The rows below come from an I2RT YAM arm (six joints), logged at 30 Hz.
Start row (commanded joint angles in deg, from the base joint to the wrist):
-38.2, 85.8, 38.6, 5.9, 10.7, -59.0
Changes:
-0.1, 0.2, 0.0, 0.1, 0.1, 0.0
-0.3, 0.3, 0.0, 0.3, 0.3, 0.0
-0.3, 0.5, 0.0, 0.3, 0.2, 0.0
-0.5, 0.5, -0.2, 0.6, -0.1, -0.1
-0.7, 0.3, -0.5, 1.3, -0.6, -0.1
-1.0, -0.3, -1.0, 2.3, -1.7, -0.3
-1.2, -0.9, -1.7, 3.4, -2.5, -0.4
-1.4, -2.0, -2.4, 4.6, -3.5, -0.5
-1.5, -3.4, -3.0, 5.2, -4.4, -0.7
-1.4, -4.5, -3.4, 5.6, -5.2, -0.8
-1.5, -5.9, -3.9, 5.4, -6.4, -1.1
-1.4, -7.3, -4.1, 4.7, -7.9, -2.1
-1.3, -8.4, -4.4, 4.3, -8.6, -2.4
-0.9, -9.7, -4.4, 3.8, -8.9, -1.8
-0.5, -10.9, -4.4, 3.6, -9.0, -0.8
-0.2, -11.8, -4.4, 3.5, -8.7, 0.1
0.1, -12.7, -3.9, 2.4, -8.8, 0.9
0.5, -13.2, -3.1, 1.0, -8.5, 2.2
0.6, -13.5, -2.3, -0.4, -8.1, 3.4
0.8, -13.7, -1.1, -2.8, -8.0, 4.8
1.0, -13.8, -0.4, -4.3, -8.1, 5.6
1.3, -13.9, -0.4, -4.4, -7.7, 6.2
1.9, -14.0, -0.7, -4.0, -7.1, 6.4
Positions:
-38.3, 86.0, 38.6, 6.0, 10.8, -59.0
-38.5, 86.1, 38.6, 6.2, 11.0, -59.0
-38.5, 86.3, 38.6, 6.2, 10.9, -59.0
-38.7, 86.3, 38.4, 6.5, 10.6, -59.1
-38.9, 86.1, 38.1, 7.2, 10.1, -59.1
-39.2, 85.5, 37.6, 8.2, 9.0, -59.3
-39.4, 84.9, 36.9, 9.3, 8.2, -59.4
-39.6, 83.8, 36.2, 10.5, 7.2, -59.5
-39.7, 82.4, 35.6, 11.1, 6.3, -59.7
-39.6, 81.3, 35.2, 11.5, 5.5, -59.8
-39.7, 79.9, 34.7, 11.3, 4.3, -60.1
-39.6, 78.5, 34.5, 10.6, 2.8, -61.1
-39.5, 77.4, 34.2, 10.2, 2.1, -61.4
-39.1, 76.1, 34.2, 9.7, 1.8, -60.8
-38.7, 74.9, 34.2, 9.5, 1.7, -59.8
-38.4, 74.0, 34.2, 9.4, 2.0, -58.9
-38.1, 73.1, 34.7, 8.3, 1.9, -58.1
-37.7, 72.6, 35.5, 6.9, 2.2, -56.8
-37.6, 72.3, 36.3, 5.5, 2.6, -55.6
-37.4, 72.1, 37.5, 3.1, 2.7, -54.2
-37.2, 72.0, 38.2, 1.6, 2.6, -53.4
-36.9, 71.9, 38.2, 1.5, 3.0, -52.8
-36.3, 71.8, 37.9, 1.9, 3.6, -52.6

